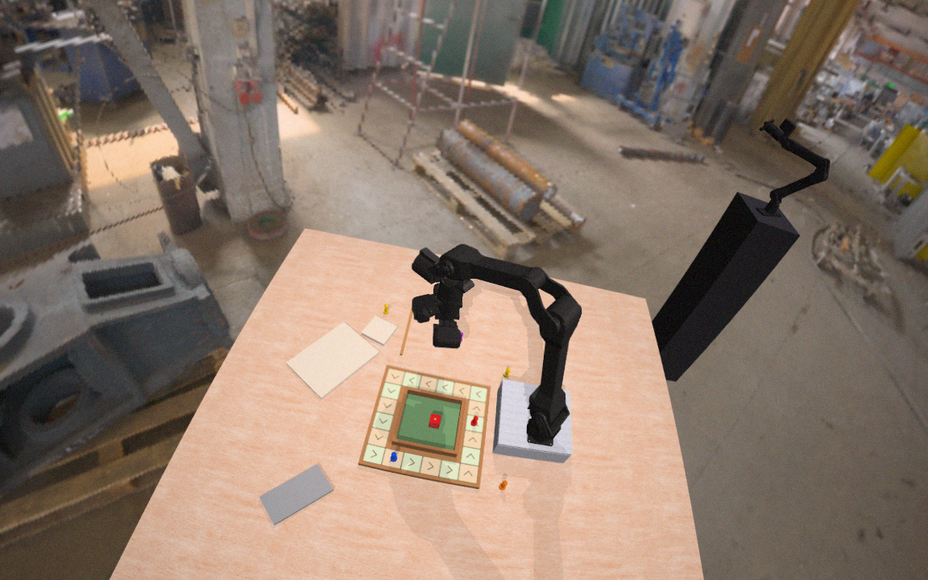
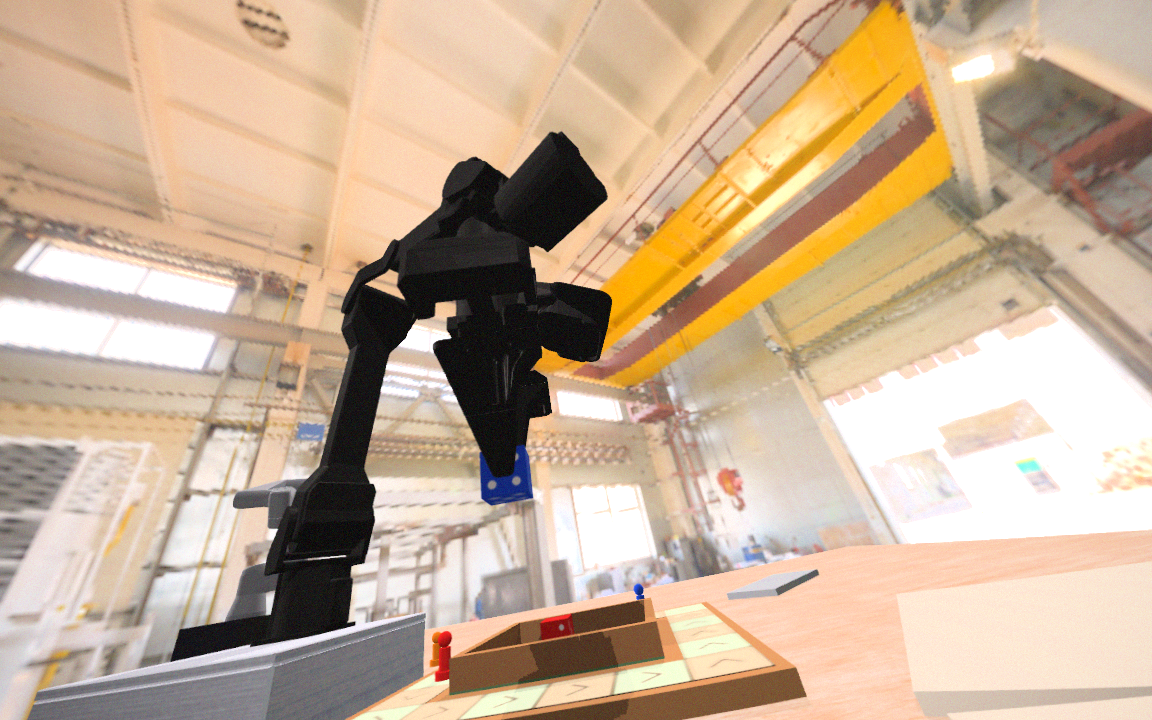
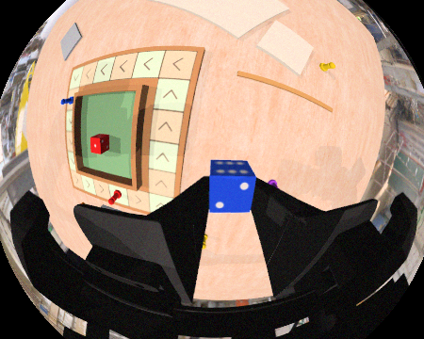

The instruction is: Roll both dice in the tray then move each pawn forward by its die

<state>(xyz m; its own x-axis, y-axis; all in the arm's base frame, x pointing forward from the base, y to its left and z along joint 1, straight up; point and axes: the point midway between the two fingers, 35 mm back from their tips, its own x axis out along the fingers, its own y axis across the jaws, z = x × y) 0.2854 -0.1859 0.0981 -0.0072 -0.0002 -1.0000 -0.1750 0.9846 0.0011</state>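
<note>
The red pawn is 170 mm to the left of my gripper tip, 120 mm behind it and 100 mm below it. Also, from my gripper tip: purple pawn 110 mm below, 100 mm to the right, 50 mm behind; then thin stick 120 mm below, 100 mm ahead, 90 mm to the right; then green tray 190 mm to the left, 120 mm below, 10 mm behind.
</note>
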